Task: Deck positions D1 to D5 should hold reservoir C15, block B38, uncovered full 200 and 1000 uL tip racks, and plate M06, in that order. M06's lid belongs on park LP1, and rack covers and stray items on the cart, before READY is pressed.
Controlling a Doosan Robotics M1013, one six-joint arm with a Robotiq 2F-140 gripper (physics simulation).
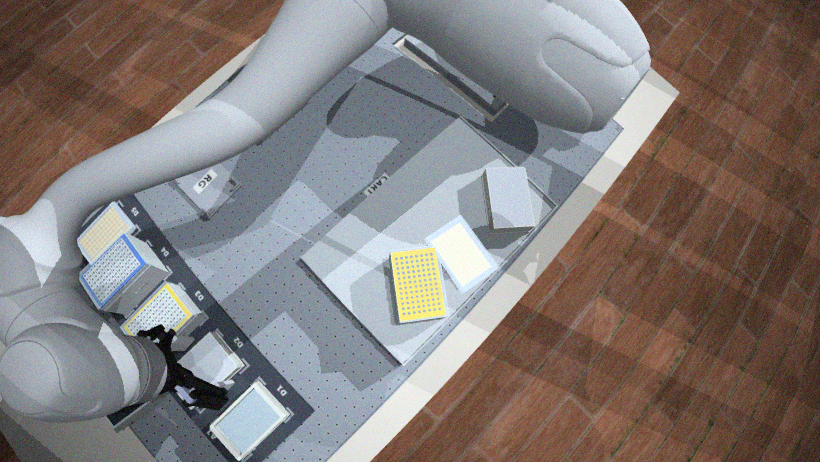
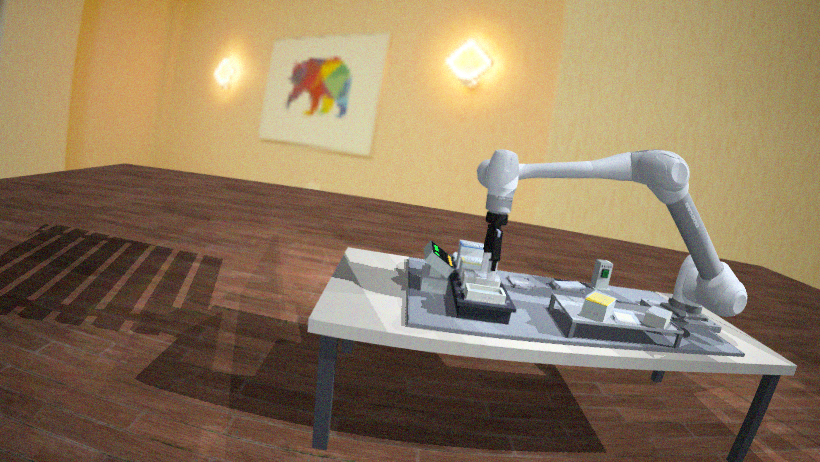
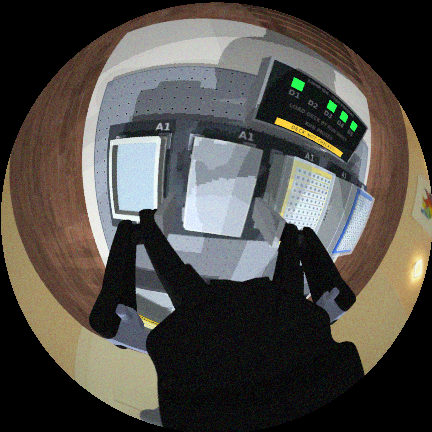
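Pixels of known places: gripper, fingertip midpoint: (image 1: 207, 365) (image 2: 487, 276) (image 3: 215, 204); arm's base, link origin: (image 2: 683, 313).
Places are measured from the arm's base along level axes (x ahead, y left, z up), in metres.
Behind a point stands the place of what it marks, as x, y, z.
Note:
My gripper (image 1: 192, 373) (image 2: 489, 268) @(0.981, 0.052, 0.085) (image 3: 215, 204) @(0.981, 0.052, 0.085) is open, pointing down, with its fingers on either side of the block and nothing held. The plain pale block (image 1: 209, 358) @(0.970, 0.046, 0.085) (image 3: 222, 192) @(0.998, 0.044, 0.085) is at D2; whether it sits flat is unclear. Reservoir (image 1: 249, 421) @(1.012, 0.173, 0.056) (image 2: 484, 293) @(1.024, 0.212, 0.069) (image 3: 136, 175) @(1.016, 0.169, 0.056) is at D1. The uncovered yellow-edged tip rack (image 1: 163, 309) @(0.962, -0.076, 0.107) (image 3: 309, 197) @(1.007, -0.074, 0.107) is at D3 and the uncovered blue-edged rack (image 1: 114, 269) @(0.972, -0.192, 0.140) (image 3: 356, 222) @(0.986, -0.187, 0.141) at D4. An uncovered plate (image 1: 106, 229) @(0.956, -0.330, 0.053) is at D5. A pale lid (image 2: 568, 284) @(0.505, -0.266, 0.005) lies at the park; its label is unreadable. READY button (image 2: 604, 273) @(0.300, -0.318, 0.063) stands behind.
The cart (image 1: 350, 252) @(0.644, 0.106, 0.042) holds a yellow-topped block (image 1: 417, 284) @(0.619, 0.247, 0.103) (image 2: 598, 305) @(0.652, 0.300, 0.095), a cream-topped plate (image 1: 461, 253) @(0.512, 0.272, 0.058) and a grey box (image 1: 509, 198) @(0.371, 0.279, 0.084) (image 2: 658, 316) @(0.405, 0.328, 0.083). The status panel (image 2: 440, 259) @(1.147, 0.011, 0.111) (image 3: 312, 102) @(1.140, -0.057, 0.113) shows green lamps for D1, D3, D4 and D5; D2 is dark. Spot RG (image 1: 215, 198) @(0.743, -0.215, -0.010) is near D5.

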